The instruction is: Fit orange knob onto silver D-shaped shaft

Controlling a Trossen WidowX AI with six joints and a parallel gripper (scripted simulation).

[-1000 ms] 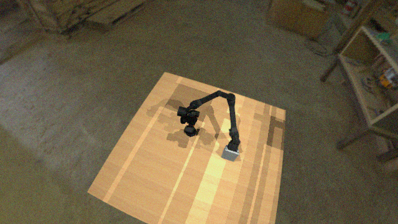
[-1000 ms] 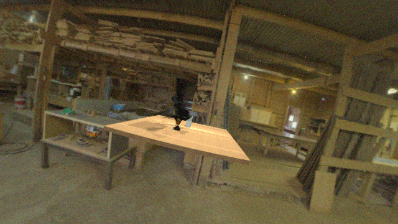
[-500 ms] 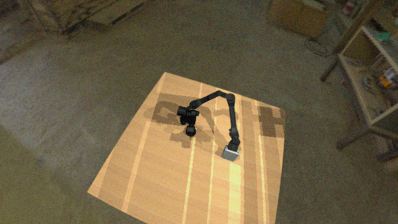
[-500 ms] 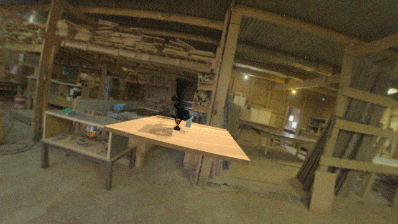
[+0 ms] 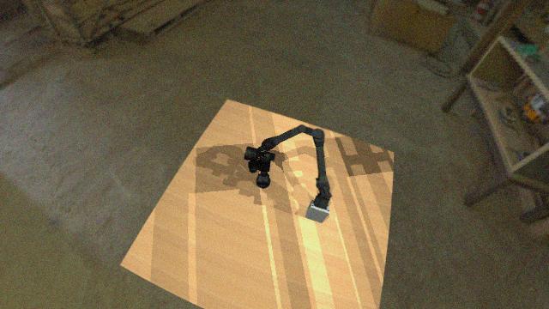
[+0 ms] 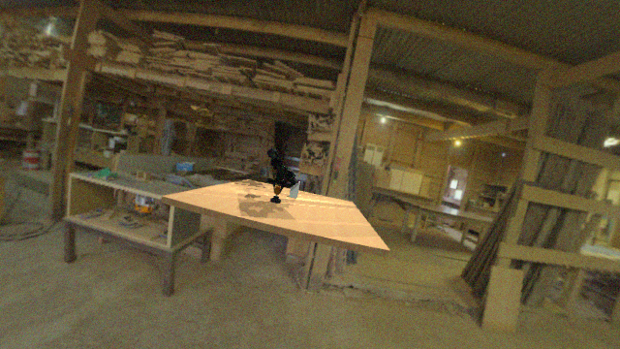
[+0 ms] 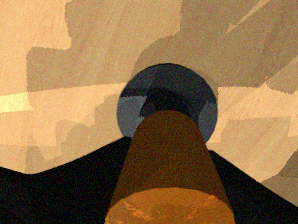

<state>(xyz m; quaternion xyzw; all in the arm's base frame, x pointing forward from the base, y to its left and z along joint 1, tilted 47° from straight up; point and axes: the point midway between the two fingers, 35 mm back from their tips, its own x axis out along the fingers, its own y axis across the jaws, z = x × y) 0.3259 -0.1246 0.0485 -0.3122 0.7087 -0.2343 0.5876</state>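
My gripper tip is now 30 mm below the orange knob. Round my gripper tip: dark pedestal: 40 mm below.
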